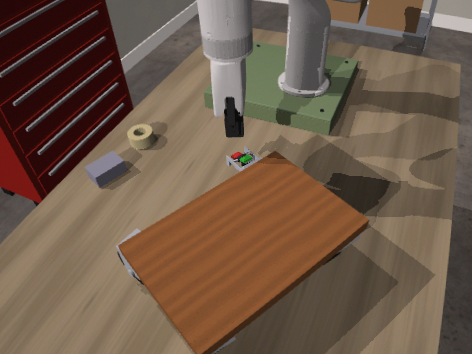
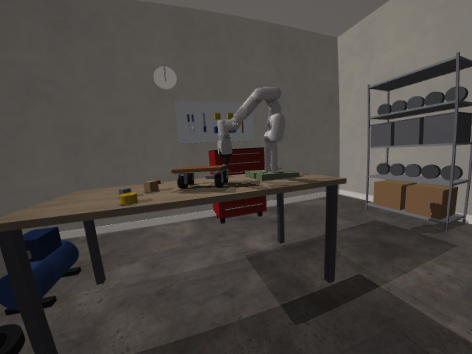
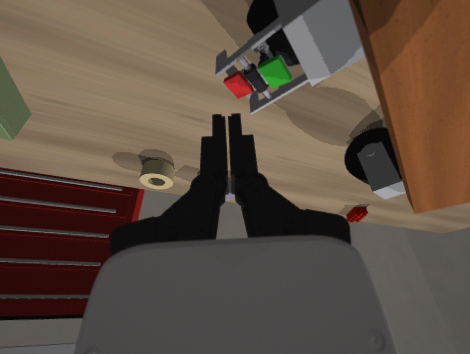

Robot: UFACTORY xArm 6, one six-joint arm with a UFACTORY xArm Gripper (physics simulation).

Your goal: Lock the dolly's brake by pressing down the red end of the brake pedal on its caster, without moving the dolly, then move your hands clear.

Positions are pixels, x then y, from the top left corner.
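There is a dolly that I can see in image 1 and again in image 3, and on the dolly the points [image 1: 261,166] and [image 3: 411,58] are the same spot. The dolly is visible to me in image 2 [183,181] as well.
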